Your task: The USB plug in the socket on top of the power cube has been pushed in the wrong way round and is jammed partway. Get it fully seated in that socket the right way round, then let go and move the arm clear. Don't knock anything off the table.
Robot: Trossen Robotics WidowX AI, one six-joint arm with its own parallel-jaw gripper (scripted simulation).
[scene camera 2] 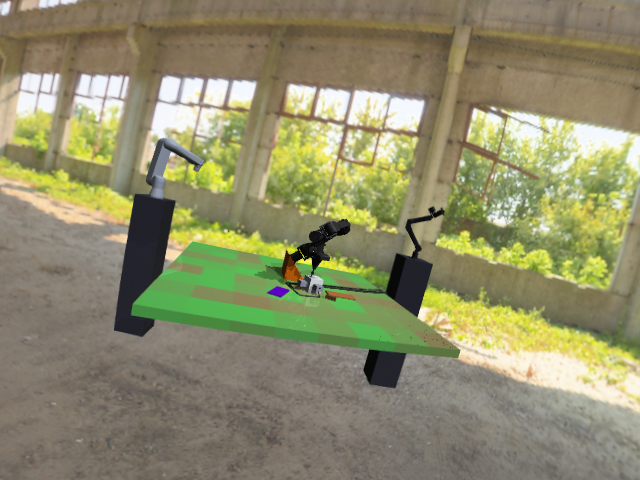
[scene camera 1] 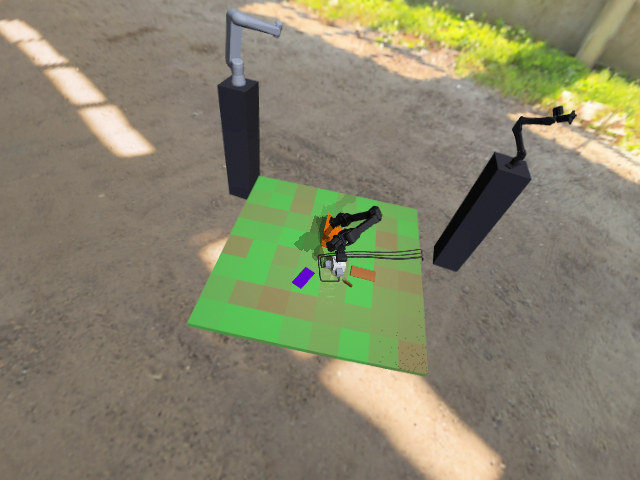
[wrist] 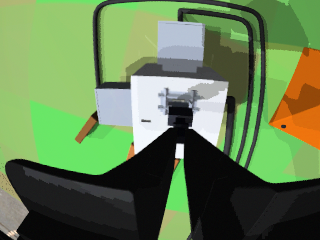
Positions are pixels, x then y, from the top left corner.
Scene:
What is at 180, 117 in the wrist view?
A black USB plug.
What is my gripper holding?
A black USB plug.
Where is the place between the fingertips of my gripper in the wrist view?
180, 135

